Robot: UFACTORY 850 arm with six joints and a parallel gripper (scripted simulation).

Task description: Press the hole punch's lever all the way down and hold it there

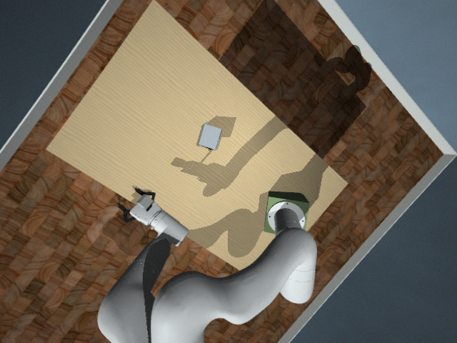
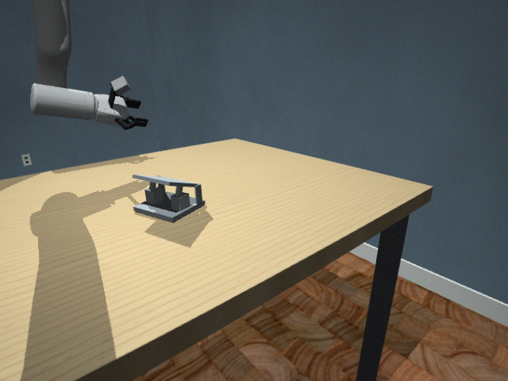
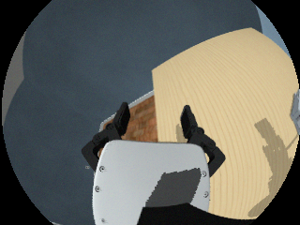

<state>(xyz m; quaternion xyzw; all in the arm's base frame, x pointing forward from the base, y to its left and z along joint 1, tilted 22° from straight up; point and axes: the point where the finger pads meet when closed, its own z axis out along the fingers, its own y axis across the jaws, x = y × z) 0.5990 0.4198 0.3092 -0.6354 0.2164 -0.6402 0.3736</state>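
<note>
Right now the flat lever is 470 mm to the right of my hand, 110 mm below it and 40 mm behind it. Also, from my hand: grey hole punch (470 mm to the right, 130 mm below, 30 mm behind).
</note>
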